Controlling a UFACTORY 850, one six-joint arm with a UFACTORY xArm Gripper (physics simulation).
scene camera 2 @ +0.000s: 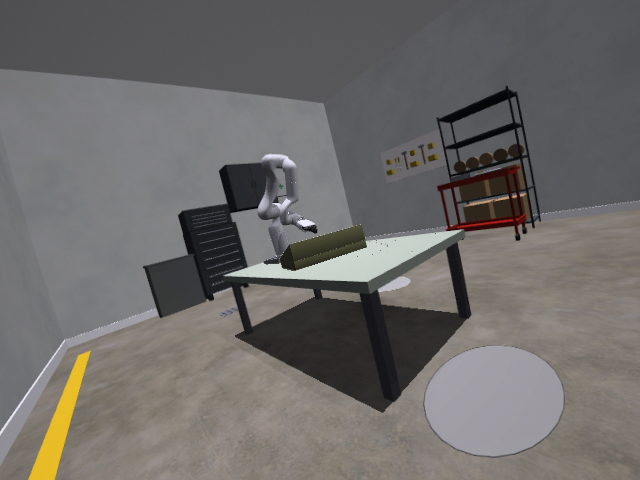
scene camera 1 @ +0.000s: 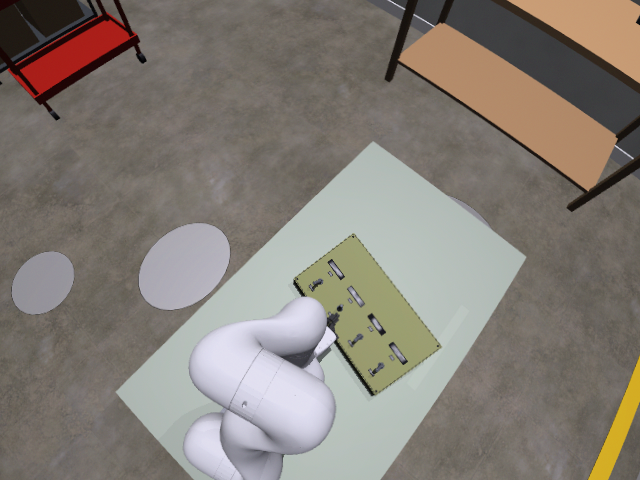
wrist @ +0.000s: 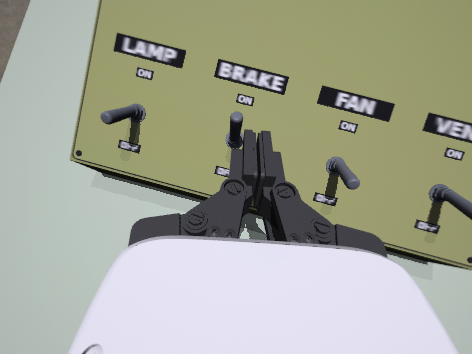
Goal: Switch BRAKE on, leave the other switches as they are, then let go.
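Observation:
The olive switch panel (scene camera 1: 398,310) (scene camera 2: 328,245) (wrist: 300,30) lies on the table. In the wrist view the BRAKE lever (wrist: 236,127) (scene camera 1: 339,308) leans up toward its ON mark. The LAMP lever (wrist: 120,114) (scene camera 1: 316,283), the FAN lever (wrist: 346,175) (scene camera 1: 356,339) and the partly shown VEN... lever (wrist: 454,201) (scene camera 1: 377,368) lean toward their OFF side. My gripper (wrist: 254,148) (scene camera 1: 334,318) (scene camera 2: 314,229) is shut and empty. Its fingertips are just right of the BRAKE lever's base in the wrist view; whether they touch it I cannot tell. The fingers partly hide the BRAKE OFF mark.
The pale green table (scene camera 1: 382,191) (scene camera 2: 413,253) carries the panel and the arm. A red cart (scene camera 1: 77,56) (scene camera 2: 480,226) and a shelf unit with wooden boards (scene camera 1: 506,103) stand away from the table. A dark drawer cabinet (scene camera 2: 217,253) stands behind the arm in scene camera 2.

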